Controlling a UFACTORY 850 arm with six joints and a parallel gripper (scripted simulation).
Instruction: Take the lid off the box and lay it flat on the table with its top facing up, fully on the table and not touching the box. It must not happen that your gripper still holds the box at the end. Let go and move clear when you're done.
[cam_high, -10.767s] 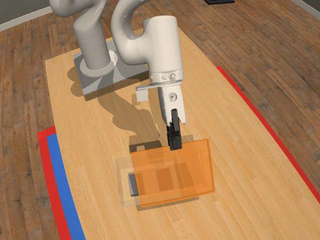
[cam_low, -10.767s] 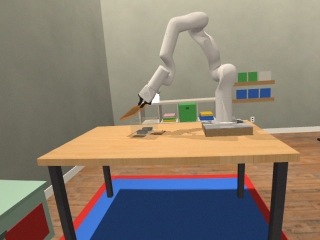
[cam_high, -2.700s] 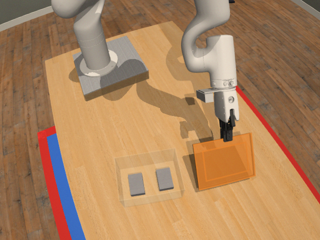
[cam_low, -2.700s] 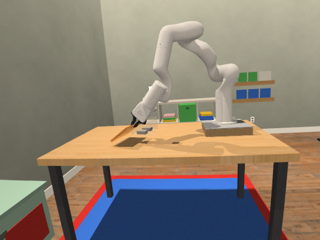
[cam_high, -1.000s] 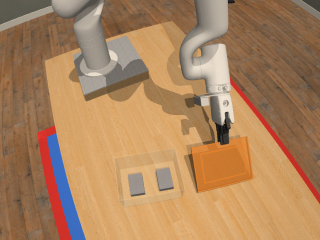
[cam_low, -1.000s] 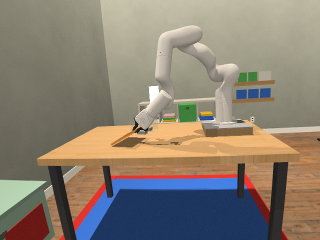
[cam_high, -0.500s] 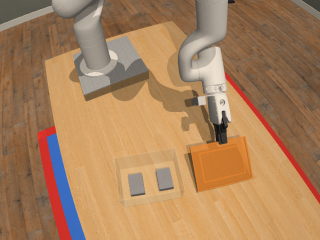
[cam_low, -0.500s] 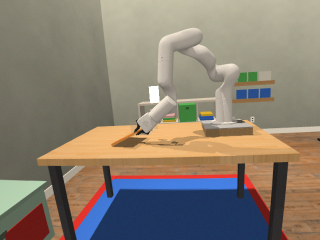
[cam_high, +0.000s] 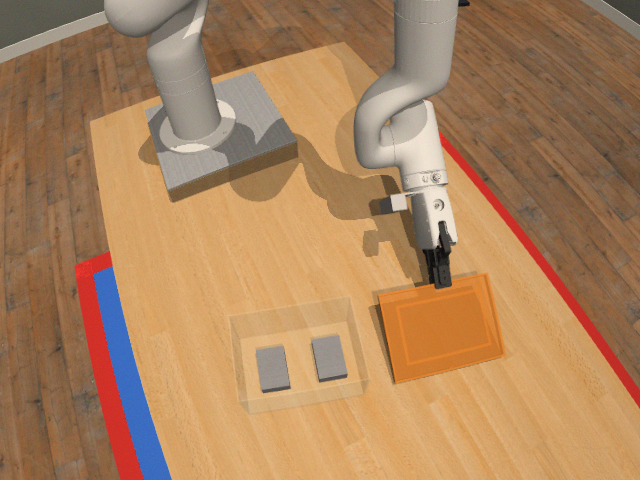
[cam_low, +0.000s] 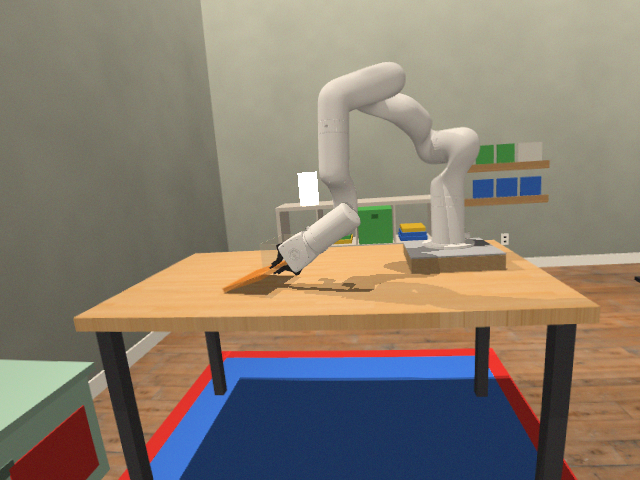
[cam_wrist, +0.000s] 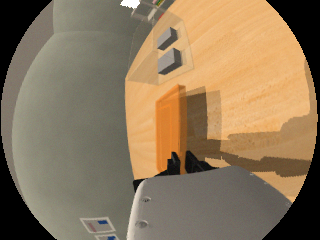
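Right now my hand is 8 cm short of the orange lid, 3 cm above it and 2 cm to the left of it. Also, from my hand: clear box 28 cm to the right, 6 cm ahead, 2 cm below.
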